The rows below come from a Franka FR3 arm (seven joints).
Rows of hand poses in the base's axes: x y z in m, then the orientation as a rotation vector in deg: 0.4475 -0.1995 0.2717 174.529 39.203 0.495; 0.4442 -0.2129 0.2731 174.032 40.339 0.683; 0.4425 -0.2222 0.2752 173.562 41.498 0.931; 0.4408 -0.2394 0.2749 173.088 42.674 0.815; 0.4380 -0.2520 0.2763 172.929 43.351 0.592; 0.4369 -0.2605 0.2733 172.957 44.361 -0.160; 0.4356 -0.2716 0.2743 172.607 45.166 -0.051; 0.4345 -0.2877 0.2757 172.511 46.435 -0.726; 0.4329 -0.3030 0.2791 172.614 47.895 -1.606; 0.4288 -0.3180 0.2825 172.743 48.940 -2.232
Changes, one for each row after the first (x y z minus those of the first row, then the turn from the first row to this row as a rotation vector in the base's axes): -0.0033 -0.0134 0.0014 -0.203 -0.162 0.781; -0.0050 -0.0227 0.0035 -0.358 -0.352 1.575; -0.0067 -0.0399 0.0032 -0.557 -0.313 2.380; -0.0095 -0.0525 0.0046 -0.583 -0.168 2.826; -0.0106 -0.0610 0.0016 -0.424 0.369 3.446; -0.0119 -0.0721 0.0026 -0.546 0.276 4.003; -0.0130 -0.0882 0.0040 -0.416 0.757 4.802; -0.0146 -0.1035 0.0074 -0.066 1.420 5.683; -0.0187 -0.1185 0.0108 0.247 1.904 6.301
